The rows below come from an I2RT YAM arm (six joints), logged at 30 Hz.
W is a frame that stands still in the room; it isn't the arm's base.
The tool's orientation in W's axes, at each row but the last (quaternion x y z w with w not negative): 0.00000, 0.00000, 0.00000, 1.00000; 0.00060, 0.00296, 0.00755, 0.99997; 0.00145, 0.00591, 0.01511, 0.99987; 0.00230, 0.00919, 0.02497, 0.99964
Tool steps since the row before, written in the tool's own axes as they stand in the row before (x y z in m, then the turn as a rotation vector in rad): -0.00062, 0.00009, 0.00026, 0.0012, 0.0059, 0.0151; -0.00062, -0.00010, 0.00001, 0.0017, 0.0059, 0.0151; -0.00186, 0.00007, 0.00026, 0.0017, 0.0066, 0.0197; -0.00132, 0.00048, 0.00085, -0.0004, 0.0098, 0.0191
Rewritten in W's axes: -0.00062, 0.00009, 0.00026, 0.0012, 0.0059, 0.0151; -0.00062, -0.00011, 0.00001, 0.0017, 0.0059, 0.0151; -0.00186, 0.00001, 0.00028, 0.0017, 0.0066, 0.0197; -0.00133, 0.00041, 0.00088, -0.0005, 0.0097, 0.0192
